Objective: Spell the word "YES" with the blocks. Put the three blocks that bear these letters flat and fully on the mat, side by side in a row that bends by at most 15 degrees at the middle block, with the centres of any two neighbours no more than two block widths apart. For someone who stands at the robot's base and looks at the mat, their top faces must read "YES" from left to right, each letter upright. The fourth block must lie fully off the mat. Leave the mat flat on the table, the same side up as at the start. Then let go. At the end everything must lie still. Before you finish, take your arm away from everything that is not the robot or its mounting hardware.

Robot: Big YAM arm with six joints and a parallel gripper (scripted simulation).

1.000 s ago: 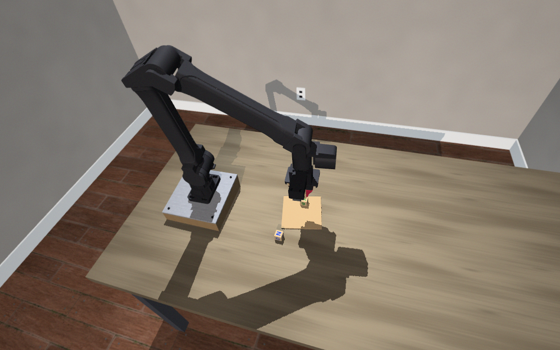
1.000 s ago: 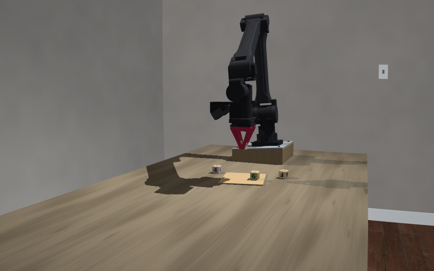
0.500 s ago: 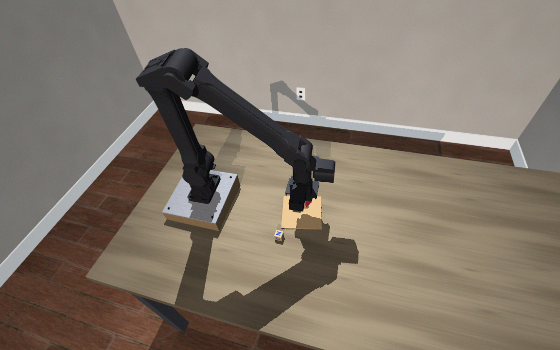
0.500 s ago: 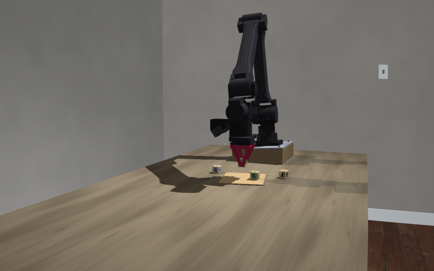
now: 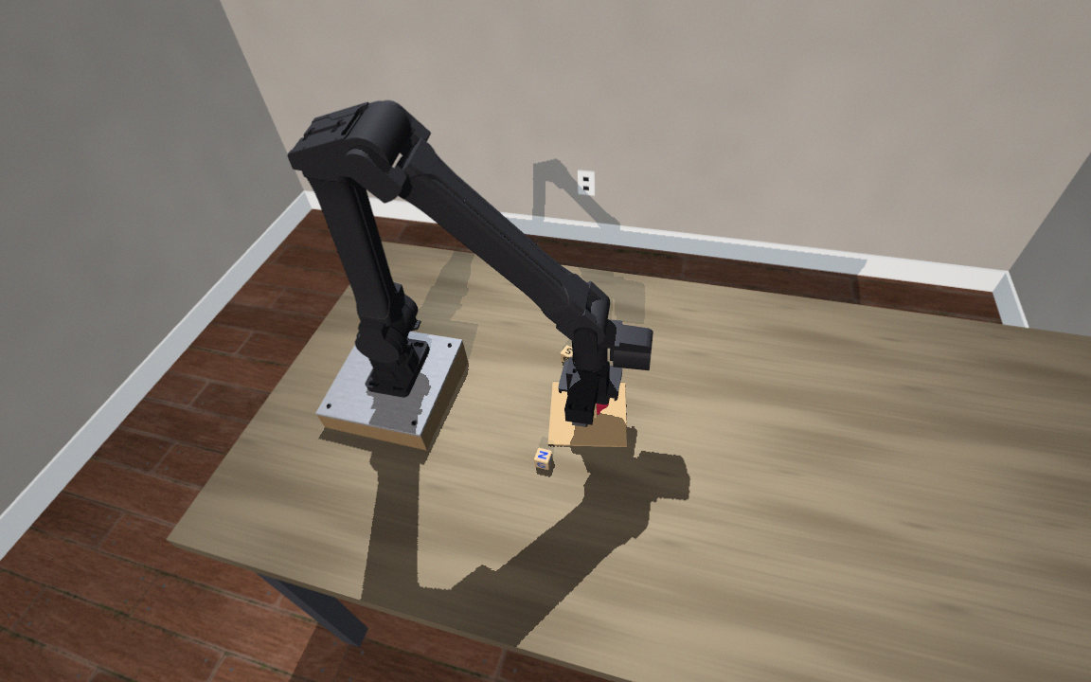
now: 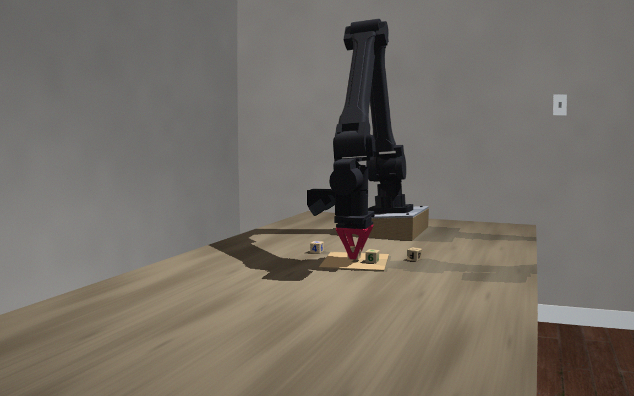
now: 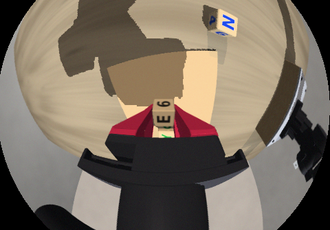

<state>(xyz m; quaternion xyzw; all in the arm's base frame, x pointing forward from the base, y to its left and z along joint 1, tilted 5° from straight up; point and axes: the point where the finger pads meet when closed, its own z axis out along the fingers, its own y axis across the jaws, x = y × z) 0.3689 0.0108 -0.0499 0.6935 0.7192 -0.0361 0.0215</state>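
Now: the tan mat 10 mm behind my hand and 20 mm below it.
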